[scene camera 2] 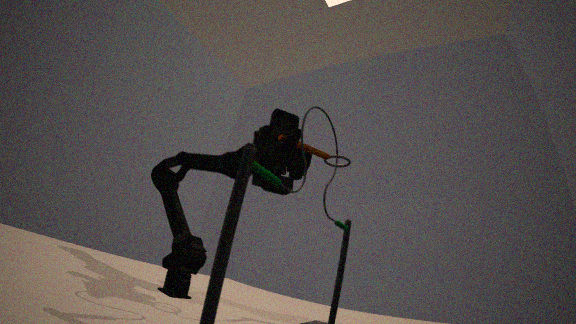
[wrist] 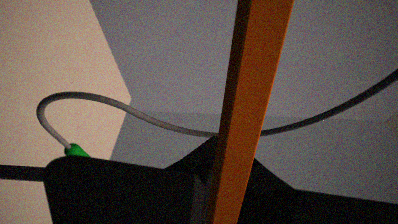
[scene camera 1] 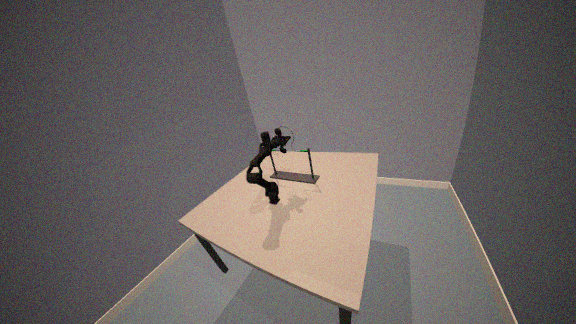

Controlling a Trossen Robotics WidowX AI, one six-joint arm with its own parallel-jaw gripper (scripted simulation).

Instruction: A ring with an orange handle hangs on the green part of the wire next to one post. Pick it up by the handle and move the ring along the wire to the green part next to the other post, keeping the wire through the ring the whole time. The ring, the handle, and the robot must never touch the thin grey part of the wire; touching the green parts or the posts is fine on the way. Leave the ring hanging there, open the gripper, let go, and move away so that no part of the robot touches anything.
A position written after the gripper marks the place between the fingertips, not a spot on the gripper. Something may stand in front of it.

Observation:
The gripper (scene camera 2: 299, 131) carries a ring.
The gripper also shows in the wrist view (wrist: 220, 144).

